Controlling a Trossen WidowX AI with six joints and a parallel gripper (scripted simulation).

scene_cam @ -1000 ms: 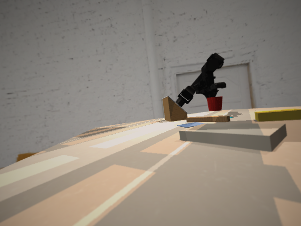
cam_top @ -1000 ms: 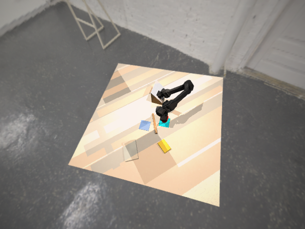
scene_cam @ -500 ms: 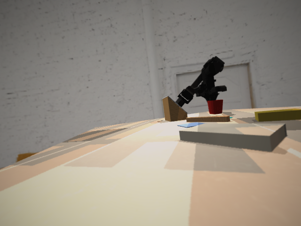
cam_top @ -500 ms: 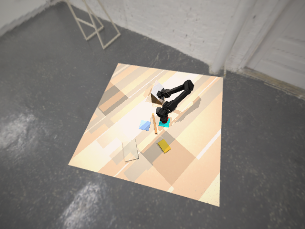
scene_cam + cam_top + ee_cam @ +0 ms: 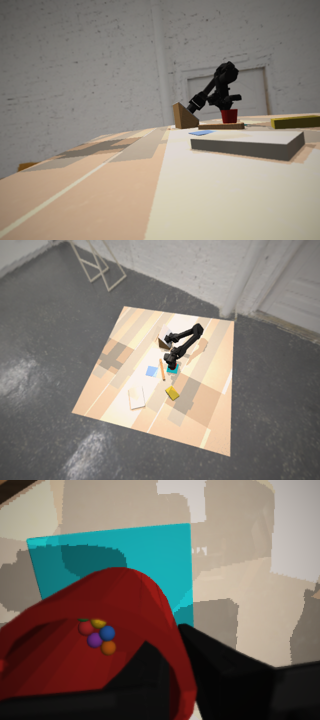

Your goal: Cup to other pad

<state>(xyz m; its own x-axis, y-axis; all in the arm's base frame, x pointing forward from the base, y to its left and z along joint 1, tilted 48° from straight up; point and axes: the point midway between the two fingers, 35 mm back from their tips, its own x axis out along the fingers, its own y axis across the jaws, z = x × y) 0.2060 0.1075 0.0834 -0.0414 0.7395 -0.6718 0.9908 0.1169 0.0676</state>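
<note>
Right now the red cup is 3 cm ahead of my gripper tip. Also, from my gripper tip: cyan pad: 6 cm below, 3 cm ahead; wooden bar: 8 cm to the right, 8 cm ahead, 4 cm below; blue pad: 17 cm to the right, 13 cm ahead, 6 cm below.
</note>
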